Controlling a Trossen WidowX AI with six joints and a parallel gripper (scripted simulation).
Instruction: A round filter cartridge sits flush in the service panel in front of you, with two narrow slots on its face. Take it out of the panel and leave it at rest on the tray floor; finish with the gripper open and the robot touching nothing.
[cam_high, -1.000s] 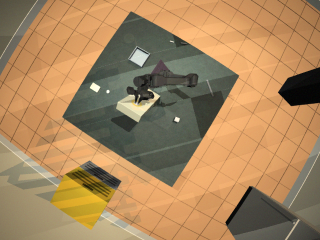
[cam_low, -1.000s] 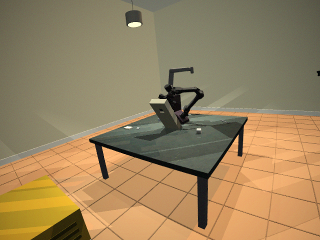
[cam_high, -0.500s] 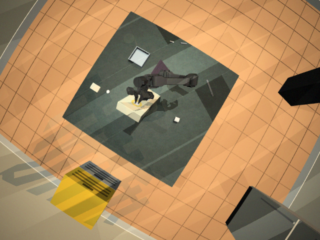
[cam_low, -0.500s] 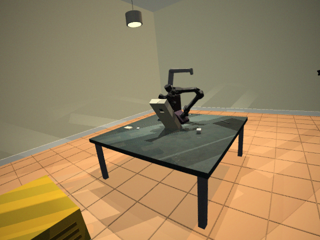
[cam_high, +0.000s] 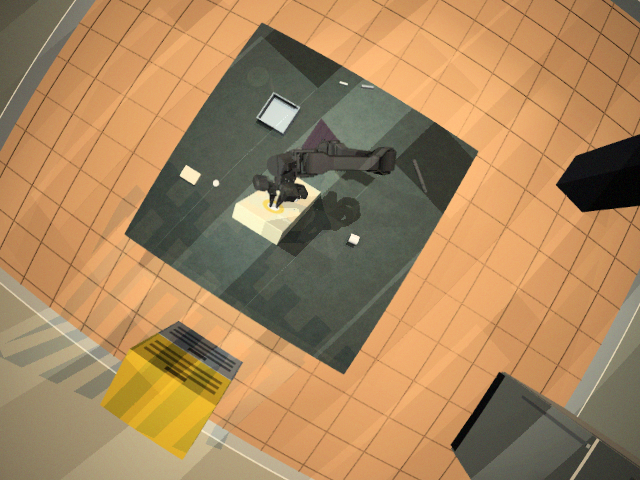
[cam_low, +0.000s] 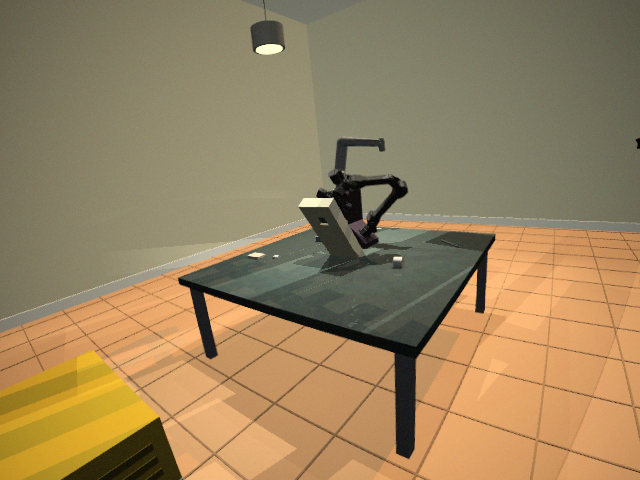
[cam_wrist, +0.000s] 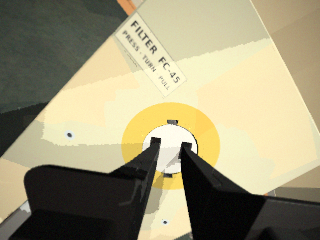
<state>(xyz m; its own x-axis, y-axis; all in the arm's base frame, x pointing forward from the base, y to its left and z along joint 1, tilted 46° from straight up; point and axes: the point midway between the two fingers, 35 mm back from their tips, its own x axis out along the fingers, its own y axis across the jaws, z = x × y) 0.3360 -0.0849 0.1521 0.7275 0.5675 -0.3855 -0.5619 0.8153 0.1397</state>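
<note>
Right now my gripper tip is 1 cm short of the round grey filter cartridge and 1 cm above it. From my gripper tip the other things lie so: cream block: 48 cm to the right, 25 cm below, 15 cm ahead; then service panel: 8 cm below, 3 cm behind, 1 cm to the right; then pale blue tray: 35 cm behind, 34 cm to the right, 25 cm below.
</note>
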